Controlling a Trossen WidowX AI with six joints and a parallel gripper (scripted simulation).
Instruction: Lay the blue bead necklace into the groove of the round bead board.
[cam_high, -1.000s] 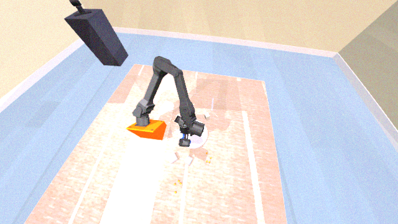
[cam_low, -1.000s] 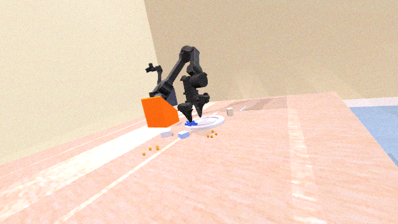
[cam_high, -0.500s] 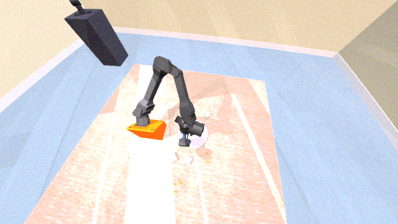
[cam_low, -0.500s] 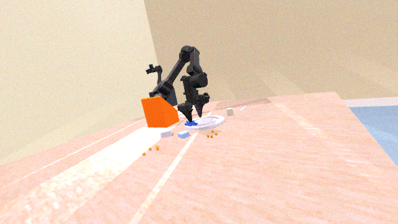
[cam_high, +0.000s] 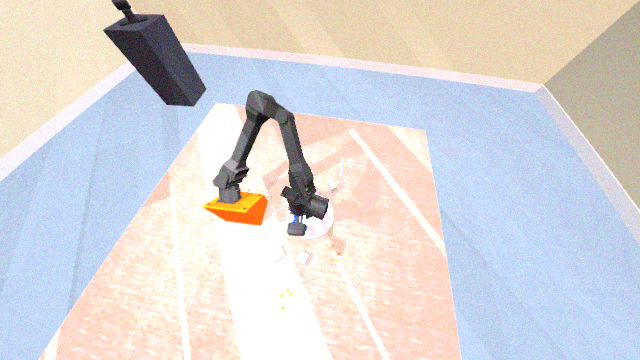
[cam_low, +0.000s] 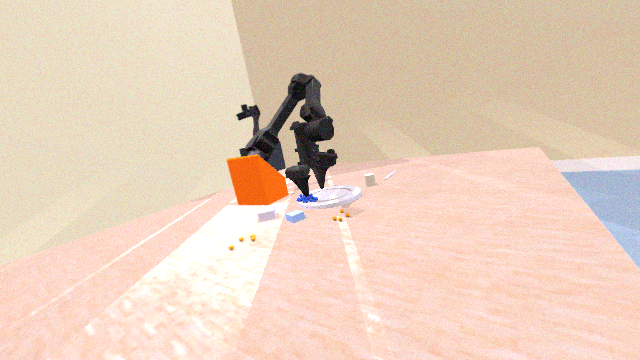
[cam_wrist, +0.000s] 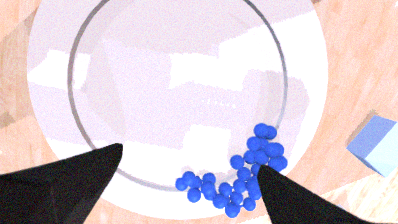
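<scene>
Now: gripper tip 4 cm short of the round white bead board, 2 cm to the right of it and 1 cm above it. The rest, counted from my gripper tip: white block (15 cm to the right, 7 cm behind, 1 cm below); light blue cube (15 cm to the right, 3 cm ahead, 1 cm below); beige cube (15 cm to the left, 12 cm ahead).
</scene>
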